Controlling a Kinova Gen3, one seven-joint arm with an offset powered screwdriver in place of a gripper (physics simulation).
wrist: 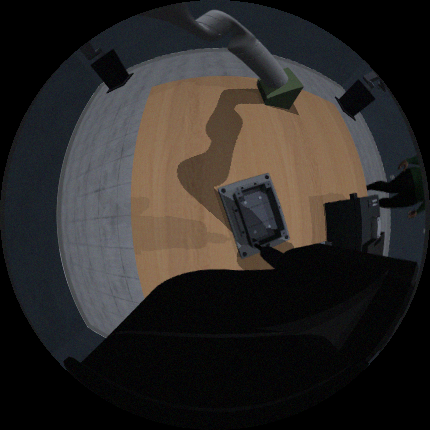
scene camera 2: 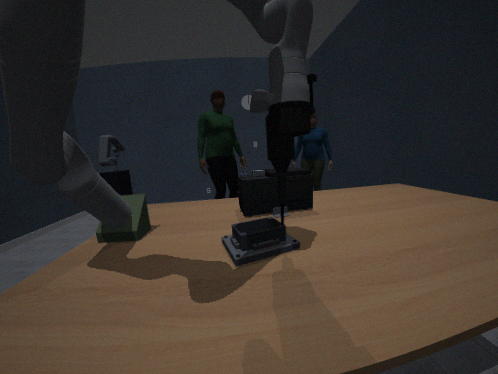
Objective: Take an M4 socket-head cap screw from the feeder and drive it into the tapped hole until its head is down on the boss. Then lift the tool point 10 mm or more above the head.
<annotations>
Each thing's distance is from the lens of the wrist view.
black screw feeder (wrist: 341, 230): 41 cm
</annotations>
